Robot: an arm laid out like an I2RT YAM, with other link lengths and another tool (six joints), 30 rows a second.
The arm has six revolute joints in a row. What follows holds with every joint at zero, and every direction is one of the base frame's.
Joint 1 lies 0.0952 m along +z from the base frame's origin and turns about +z.
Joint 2 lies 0.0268 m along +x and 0.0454 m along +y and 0.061 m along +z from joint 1 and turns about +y.
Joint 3 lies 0.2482 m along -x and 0.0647 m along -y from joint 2 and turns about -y.
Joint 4 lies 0.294 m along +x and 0.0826 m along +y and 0.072 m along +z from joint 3 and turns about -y.
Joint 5 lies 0.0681 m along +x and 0.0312 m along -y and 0.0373 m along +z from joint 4 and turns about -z.
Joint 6 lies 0.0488 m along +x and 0.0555 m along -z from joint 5 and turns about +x.
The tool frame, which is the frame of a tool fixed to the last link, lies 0.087 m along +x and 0.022 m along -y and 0.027 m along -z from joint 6; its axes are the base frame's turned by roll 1.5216, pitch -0.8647 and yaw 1.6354 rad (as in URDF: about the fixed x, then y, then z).
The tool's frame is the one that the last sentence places.
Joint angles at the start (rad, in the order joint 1, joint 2, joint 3, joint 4, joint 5, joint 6):
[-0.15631, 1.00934, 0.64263, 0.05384, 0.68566, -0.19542]
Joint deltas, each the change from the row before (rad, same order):
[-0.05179, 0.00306, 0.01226, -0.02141, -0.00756, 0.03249]
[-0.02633, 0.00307, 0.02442, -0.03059, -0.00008, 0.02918]
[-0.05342, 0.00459, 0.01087, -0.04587, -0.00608, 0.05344]
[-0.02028, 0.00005, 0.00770, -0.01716, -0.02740, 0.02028]
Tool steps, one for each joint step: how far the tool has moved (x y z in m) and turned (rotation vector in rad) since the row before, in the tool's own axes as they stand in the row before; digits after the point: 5 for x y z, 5 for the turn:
[-0.01204, 0.00832, 0.00696, -0.01269, -0.04469, 0.03690]
[-0.00372, 0.00834, 0.00280, -0.00813, -0.02696, 0.02971]
[-0.01567, 0.00541, 0.00614, -0.00127, -0.06118, 0.04314]
[-0.00215, 0.00156, 0.00280, 0.01372, -0.00266, 0.02099]

